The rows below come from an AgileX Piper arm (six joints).
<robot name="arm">
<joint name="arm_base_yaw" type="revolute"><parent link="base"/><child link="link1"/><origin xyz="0 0 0.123" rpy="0 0 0"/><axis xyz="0 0 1"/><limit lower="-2.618" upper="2.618"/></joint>
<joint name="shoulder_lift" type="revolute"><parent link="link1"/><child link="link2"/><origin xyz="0 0 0" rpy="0 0 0"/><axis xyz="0 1 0"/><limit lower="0" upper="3.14"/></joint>
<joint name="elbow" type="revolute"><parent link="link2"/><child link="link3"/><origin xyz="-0.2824 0 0.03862" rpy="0 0 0"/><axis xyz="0 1 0"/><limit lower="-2.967" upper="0"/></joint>
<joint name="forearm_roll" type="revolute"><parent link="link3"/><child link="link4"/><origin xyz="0.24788 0 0.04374" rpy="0 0 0"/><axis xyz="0.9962 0 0.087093"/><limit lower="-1.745" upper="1.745"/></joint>
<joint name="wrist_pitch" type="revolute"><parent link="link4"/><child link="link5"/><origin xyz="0 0 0" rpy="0 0 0"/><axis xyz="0 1 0"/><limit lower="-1.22" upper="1.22"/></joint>
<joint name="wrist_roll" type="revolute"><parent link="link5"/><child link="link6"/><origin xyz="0.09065 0 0.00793" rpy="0 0 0"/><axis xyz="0.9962 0 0.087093"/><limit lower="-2.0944" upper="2.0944"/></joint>
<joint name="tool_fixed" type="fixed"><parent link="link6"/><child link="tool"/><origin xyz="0 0 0" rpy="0 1.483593 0"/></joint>
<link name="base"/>
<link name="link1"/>
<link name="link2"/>
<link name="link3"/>
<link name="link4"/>
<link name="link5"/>
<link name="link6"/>
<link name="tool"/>
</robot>
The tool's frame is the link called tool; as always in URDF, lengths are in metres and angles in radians.
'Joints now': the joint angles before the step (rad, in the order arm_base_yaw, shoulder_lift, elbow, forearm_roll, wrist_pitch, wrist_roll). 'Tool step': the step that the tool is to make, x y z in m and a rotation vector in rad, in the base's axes. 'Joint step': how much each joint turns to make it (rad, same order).
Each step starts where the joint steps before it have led.
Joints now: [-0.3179 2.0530 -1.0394 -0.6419 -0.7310 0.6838]
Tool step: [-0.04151 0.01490 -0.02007 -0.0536 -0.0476 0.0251]
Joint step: [0.0000 -0.0278 0.2163 0.1013 -0.1989 -0.2087]
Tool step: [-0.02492 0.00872 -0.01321 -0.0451 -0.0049 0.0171]
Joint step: [0.0000 -0.0023 0.1174 0.0315 -0.1001 -0.1135]
